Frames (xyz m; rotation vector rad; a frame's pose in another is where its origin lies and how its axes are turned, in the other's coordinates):
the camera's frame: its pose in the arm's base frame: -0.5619 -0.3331 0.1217 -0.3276 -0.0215 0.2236
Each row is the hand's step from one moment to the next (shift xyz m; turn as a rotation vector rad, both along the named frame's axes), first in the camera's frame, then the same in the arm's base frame.
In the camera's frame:
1: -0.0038 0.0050 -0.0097 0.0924 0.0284 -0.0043
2: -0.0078 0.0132 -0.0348 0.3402 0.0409 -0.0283
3: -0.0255 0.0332 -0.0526 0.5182 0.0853 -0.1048
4: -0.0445 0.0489 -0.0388 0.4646 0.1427 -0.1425
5: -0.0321 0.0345 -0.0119 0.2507 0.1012 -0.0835
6: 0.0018 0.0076 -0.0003 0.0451 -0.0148 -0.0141
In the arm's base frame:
1: -0.0042 0.0007 -0.0107 0.0843 0.0453 -0.0146
2: -0.0084 -0.0006 -0.0371 0.3246 0.1040 -0.0451
3: -0.0290 0.0083 -0.0601 0.4930 0.1601 -0.1345
4: -0.0517 0.0230 -0.0518 0.4306 0.1893 -0.1879
5: -0.0380 0.0210 -0.0219 0.2275 0.1224 -0.1154
6: 0.0001 0.0073 -0.0028 0.0480 -0.0081 -0.0093

